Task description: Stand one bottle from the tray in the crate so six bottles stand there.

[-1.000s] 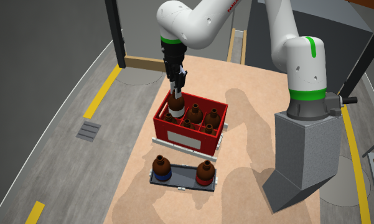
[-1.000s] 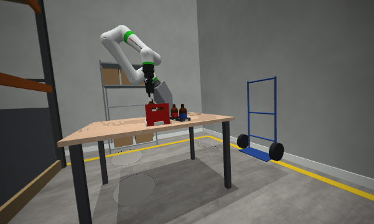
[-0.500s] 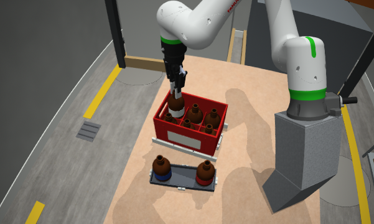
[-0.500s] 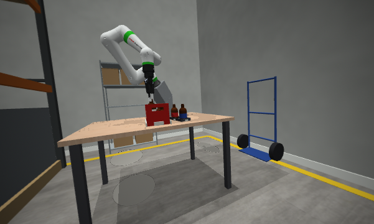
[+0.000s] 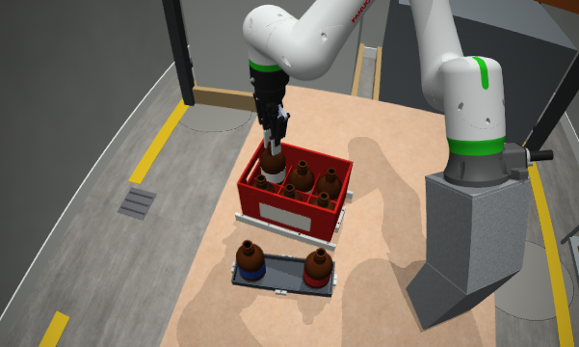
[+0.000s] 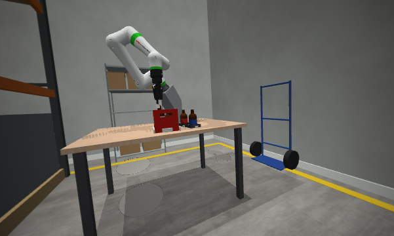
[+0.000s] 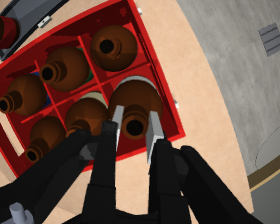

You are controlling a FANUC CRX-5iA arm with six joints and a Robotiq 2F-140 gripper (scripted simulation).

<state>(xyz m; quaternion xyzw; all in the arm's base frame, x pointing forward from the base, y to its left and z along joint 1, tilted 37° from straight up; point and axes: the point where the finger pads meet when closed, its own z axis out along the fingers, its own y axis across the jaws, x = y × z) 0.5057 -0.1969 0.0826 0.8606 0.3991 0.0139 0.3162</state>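
Right now the white-banded bottle is 90 mm below my hand. The rest, counted from my hand: red-labelled bottle (290 mm to the left, 160 mm behind, 140 mm below); then tray (290 mm to the left, 210 mm below, 70 mm behind); then crate (140 mm below, 80 mm behind, 60 mm to the left).
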